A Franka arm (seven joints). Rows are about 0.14 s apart.
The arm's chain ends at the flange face. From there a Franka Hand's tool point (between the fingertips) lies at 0.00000 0.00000 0.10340 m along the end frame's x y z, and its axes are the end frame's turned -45 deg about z.
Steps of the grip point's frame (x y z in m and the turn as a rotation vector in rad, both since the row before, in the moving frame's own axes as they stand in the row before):
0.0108 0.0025 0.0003 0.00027 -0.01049 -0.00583
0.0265 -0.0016 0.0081 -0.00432 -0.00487 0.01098
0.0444 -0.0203 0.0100 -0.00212 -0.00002 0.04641
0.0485 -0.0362 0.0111 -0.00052 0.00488 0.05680
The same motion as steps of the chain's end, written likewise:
0.0102 -0.0066 0.0003 -0.00723 -0.00761 -0.00583
0.0177 -0.0205 0.0081 -0.00650 -0.00039 0.01098
0.0169 -0.0459 0.0100 -0.00151 0.00148 0.04641
0.0083 -0.0596 0.0111 0.00308 0.00382 0.05680

